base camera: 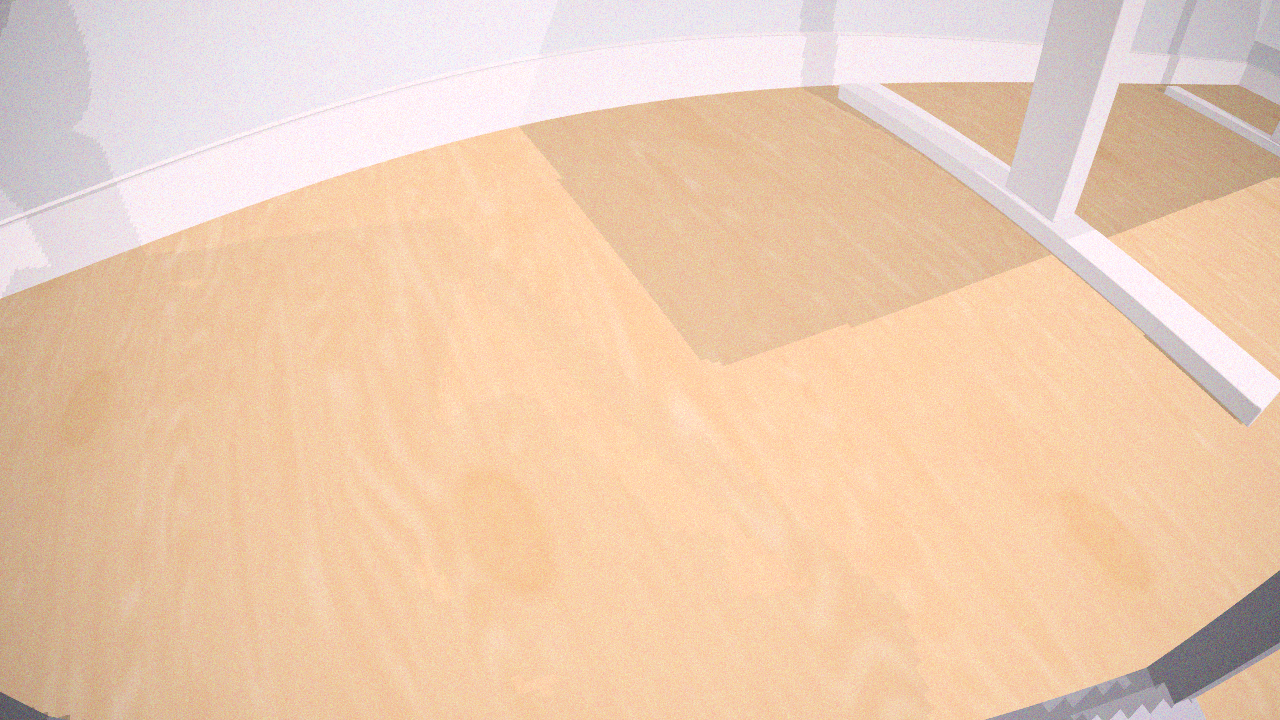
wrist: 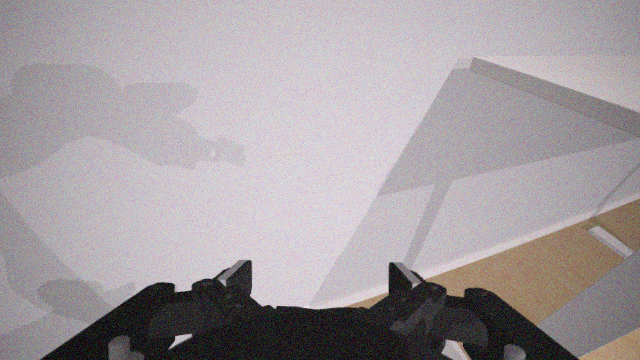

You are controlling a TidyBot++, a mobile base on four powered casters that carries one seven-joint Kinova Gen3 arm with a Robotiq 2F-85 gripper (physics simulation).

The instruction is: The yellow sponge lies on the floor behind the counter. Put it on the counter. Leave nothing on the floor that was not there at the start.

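Places are measured from the arm's base along level axes (x down, y back, z left), in metres.
Where they show: gripper, fingertip midpoint: (wrist: 319, 277).
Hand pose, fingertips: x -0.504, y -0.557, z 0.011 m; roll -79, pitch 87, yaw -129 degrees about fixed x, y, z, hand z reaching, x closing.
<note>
After its pixels a point has its place.
The yellow sponge does not show in either view. The counter appears as a white table-like piece. In the wrist view its grey front edge (wrist: 550, 93) {z -0.309, x -0.539, y -0.843 m} runs across the upper right, with a grey leg at the lower right. In the base camera view its white leg (base camera: 1065, 116) {z -0.500, x 0.250, y -0.665 m} rises from a long foot bar on the floor at the right. My gripper (wrist: 319, 277) {z 0.011, x -0.504, y -0.557 m} is open and empty in the wrist view, facing the wall, to the left of the counter. The gripper does not show in the base camera view.
The pale wall (base camera: 313, 62) {z 0.301, x 0.250, y -0.806 m} (wrist: 300, 125) {z 0.067, x -0.436, y -0.899 m} runs along the back, with a white baseboard (base camera: 402, 107) {z 0.208, x 0.333, y -0.828 m} above the wooden floor (base camera: 581, 447) {z 0.004, x 0.396, y -0.392 m} (wrist: 500, 275) {z -0.837, x 0.396, y -1.133 m}. A long white foot bar (base camera: 1163, 313) lies on the floor at the right. Shadows of the arm and counter fall on the wall.
</note>
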